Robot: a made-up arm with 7 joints.
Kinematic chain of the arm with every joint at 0, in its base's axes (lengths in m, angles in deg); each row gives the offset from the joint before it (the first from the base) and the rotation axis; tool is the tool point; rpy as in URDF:
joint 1: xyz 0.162 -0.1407 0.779 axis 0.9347 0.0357 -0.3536
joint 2: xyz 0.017 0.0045 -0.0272 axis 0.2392 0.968 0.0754
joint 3: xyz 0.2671 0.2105 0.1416 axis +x
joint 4: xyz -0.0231 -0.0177 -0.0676 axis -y
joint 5: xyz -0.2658 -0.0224 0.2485 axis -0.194 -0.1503 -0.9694
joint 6: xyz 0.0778 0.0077 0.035 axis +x
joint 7: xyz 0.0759 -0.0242 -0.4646 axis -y
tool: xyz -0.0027 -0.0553 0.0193 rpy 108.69 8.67 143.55
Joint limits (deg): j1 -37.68..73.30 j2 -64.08..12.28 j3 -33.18..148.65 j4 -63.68..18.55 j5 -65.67..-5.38 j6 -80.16..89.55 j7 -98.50..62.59
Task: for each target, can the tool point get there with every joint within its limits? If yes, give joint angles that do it. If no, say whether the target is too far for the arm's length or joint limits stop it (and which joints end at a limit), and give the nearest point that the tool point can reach.
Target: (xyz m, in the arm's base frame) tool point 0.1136 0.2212 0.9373
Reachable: yes | joints -7.77 -4.82 55.12 -40.11 -26.30 23.11 49.89
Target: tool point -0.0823 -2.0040 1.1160
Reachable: no: too far | nearest point 0.1511 -0.9170 1.0412 | short by 1.114 m
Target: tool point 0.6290 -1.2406 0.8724
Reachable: no: joint limits stop it (at a limit: joint 1, joint 2, joint 4, joint 5, joint 6, joint 7) | nearest point 0.4218 -0.9313 0.9423 | short by 0.379 m
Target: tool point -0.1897 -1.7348 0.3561
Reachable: no: too far | nearest point 0.1093 -0.8543 0.7239 | short by 1.000 m
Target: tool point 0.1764 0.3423 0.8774
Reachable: yes | joints 24.90 -53.63 10.83 -18.99 -41.54 33.17 -44.25
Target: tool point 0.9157 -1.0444 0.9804
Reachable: no: joint limits stop it (at a limit: joint 1, joint 2, joint 4, joint 6, joint 7) | nearest point 0.5323 -0.7959 1.0560 | short by 0.463 m
